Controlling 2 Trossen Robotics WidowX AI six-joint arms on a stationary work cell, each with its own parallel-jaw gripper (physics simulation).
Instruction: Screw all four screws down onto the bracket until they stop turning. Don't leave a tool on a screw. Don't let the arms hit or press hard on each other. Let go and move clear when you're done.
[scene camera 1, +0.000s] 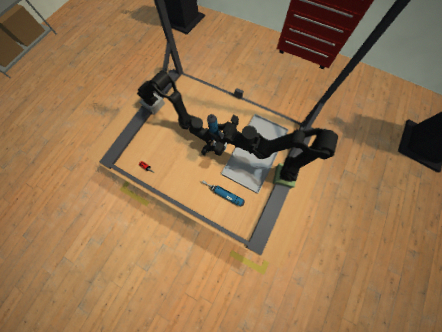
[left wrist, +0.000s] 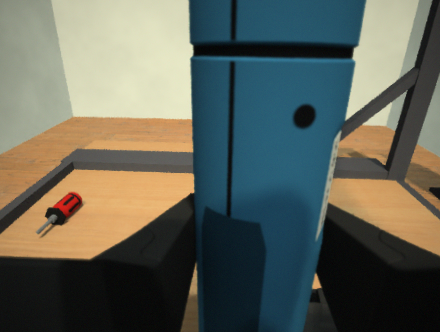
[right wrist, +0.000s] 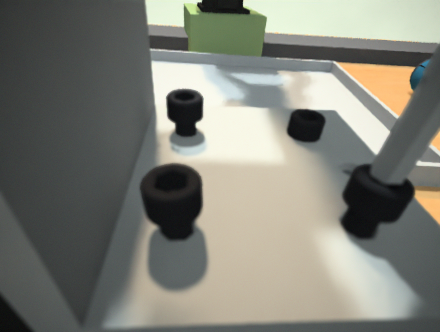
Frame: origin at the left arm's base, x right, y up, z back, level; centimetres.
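Where they show: left gripper, fingertip midpoint: (scene camera 1: 209, 128) (left wrist: 251, 204); right gripper, fingertip midpoint: (scene camera 1: 225, 147) (right wrist: 238, 196); left arm's base, origin of the base link: (scene camera 1: 286, 174) (right wrist: 222, 9); right arm's base, origin of the base link: (scene camera 1: 150, 100).
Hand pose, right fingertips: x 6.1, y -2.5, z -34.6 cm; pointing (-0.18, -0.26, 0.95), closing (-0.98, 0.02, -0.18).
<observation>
Each offset is from my right fingertips to the centre of the thing.
The bracket @(dx +0.7, dy +5.5, dz -2.8 cm) (right wrist: 245, 240) shows in the right wrist view with its grey upright wall at the left. Its near-left screw @(dx +2.7, dy +3.9, dz -4.3 cm) (right wrist: 172, 197) and far-left screw @(dx +2.2, dy +3.9, dz -0.8 cm) (right wrist: 185, 110) stand raised. The far-right screw @(dx -1.3, dy +3.4, dz -1.3 cm) (right wrist: 306, 126) sits low against the plate. The near-right screw @(dx -0.9, dy +3.9, dz -4.7 cm) (right wrist: 362, 215) stands raised, with the grey driver bit @(dx -1.0, dy +5.7, dz -4.6 cm) (right wrist: 407, 135) at its head socket. My left gripper (scene camera 1: 218, 134) (left wrist: 251, 204) is shut on the upright blue screwdriver @(dx -1.1, dy +16.7, dz -5.2 cm) (scene camera 1: 213, 123) (left wrist: 272, 150). My right gripper (scene camera 1: 212, 148) is shut on the bracket; its fingertips are hidden.
The two arms are close together at the table's middle. A white tray @(dx +4.0, dy -2.1, dz +16.9 cm) (scene camera 1: 241, 172) (right wrist: 240, 60) lies under the left arm. A second blue screwdriver @(dx -23.9, dy -0.9, dz +6.0 cm) (scene camera 1: 228, 195) (right wrist: 419, 78) lies in front of the tray. A small red screwdriver @(dx -23.2, dy -1.4, dz -37.4 cm) (scene camera 1: 144, 165) (left wrist: 68, 206) lies farther left in the scene view.
</observation>
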